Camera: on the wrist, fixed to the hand. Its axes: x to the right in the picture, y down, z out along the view.
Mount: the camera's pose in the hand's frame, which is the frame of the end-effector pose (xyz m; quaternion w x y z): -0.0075 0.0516 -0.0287 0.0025 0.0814 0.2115 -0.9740
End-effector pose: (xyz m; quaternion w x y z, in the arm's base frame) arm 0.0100 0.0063 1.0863 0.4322 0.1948 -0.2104 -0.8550
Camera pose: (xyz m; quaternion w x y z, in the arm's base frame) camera 0.0628 -0.0208 1.0907 0.8030 -0.4214 -0.2110 0.3648
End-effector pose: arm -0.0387 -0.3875 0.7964 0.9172 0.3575 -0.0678 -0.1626
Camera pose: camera -0.0259 -0.3310 0.8102 0.1708 -0.1760 -0.5288 0.8126
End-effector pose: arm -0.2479 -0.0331 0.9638 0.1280 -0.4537 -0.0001 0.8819
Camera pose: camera -0.2324 -0.0880 0.9469 0.8962 -0.1771 -0.3430 -0.2184
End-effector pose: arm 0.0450 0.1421 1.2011 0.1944 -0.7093 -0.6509 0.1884
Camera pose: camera 0.1032 0.1298 1.1988 0.3794 0.6081 -0.6360 -0.2859
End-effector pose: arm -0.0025 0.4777 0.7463 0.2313 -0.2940 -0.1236 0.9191
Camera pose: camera 0.0019 0.4321 0.7083 0.9459 -0.0559 -0.1629 -0.2751
